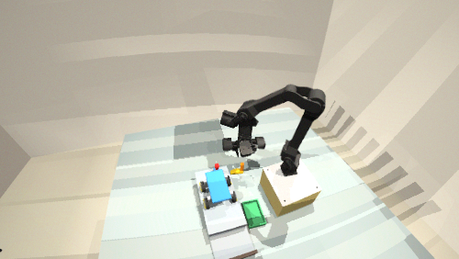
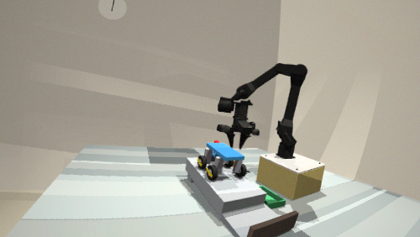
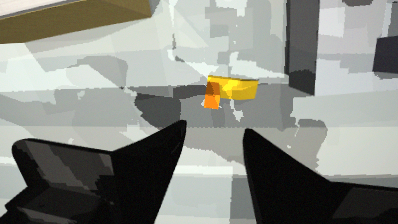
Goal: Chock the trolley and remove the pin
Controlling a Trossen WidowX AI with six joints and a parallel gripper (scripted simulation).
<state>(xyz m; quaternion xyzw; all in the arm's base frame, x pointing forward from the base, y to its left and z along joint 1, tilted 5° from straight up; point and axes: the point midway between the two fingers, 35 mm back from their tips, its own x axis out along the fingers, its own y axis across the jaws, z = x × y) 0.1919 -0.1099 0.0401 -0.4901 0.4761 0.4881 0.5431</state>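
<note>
My gripper tip is 20 mm short of the yellow chock and 100 mm above it. From my gripper tip the other things lie so: blue-topped trolley 130 mm ahead, 160 mm to the left, 10 mm below; then red-headed stop pin 130 mm ahead, 70 mm to the left, 10 mm above; then grey ramp 130 mm ahead, 170 mm to the left, 70 mm below.
</note>
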